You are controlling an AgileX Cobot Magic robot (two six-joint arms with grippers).
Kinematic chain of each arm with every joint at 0, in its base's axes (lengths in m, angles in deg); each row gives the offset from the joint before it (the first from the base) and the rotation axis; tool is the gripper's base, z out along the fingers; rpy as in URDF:
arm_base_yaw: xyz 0 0 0.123 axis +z
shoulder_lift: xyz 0 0 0 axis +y
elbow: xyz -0.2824 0 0.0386 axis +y
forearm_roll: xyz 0.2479 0 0.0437 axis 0.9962 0 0.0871
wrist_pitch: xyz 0 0 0 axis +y
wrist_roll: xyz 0.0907 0 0.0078 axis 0.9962 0 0.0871
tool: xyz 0 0 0 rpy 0 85 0
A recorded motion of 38 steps. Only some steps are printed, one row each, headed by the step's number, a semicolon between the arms.
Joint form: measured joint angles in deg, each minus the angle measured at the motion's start. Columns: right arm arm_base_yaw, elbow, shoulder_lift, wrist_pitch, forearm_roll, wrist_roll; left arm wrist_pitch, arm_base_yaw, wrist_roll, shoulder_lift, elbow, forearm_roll.
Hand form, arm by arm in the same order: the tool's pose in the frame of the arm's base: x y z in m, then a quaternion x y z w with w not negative. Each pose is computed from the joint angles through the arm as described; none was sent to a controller.
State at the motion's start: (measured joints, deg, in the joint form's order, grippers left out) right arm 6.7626 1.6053 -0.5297 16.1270 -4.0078 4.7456; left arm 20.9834 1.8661 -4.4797 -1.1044 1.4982 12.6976
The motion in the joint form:
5: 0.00 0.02 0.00 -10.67 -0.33 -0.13; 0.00 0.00 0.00 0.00 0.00 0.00
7: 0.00 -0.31 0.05 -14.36 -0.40 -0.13; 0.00 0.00 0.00 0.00 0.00 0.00
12: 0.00 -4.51 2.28 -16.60 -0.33 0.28; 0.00 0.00 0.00 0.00 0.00 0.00
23: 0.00 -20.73 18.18 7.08 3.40 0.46; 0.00 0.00 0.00 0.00 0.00 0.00
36: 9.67 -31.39 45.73 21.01 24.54 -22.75; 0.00 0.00 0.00 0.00 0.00 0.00
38: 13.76 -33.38 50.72 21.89 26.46 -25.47; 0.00 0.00 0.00 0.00 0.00 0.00
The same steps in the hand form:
5: 0.0566 0.0060 0.1954 -0.03790 0.71552 0.04038 0.69639; 0.0521 0.0089 0.1731 0.01481 0.79774 0.07996 0.59749
7: 0.0564 0.0065 0.2031 -0.03870 0.69092 0.04308 0.72061; 0.0521 0.0089 0.1731 0.01481 0.79774 0.07996 0.59749
12: 0.0559 0.0067 0.2293 -0.03547 0.66411 0.04873 0.74520; 0.0521 0.0089 0.1731 0.01481 0.79774 0.07996 0.59749
23: 0.0759 0.0086 0.2691 -0.01357 0.80235 0.05764 0.59392; 0.0521 0.0089 0.1731 0.01481 0.79774 0.07996 0.59749
36: 0.1298 0.0584 0.2630 -0.18222 0.90382 0.14683 0.35826; 0.0521 0.0089 0.1731 0.01481 0.79774 0.07996 0.59749
38: 0.1381 0.0746 0.2607 -0.22766 0.90355 0.16326 0.32421; 0.0521 0.0089 0.1731 0.01481 0.79774 0.07996 0.59749

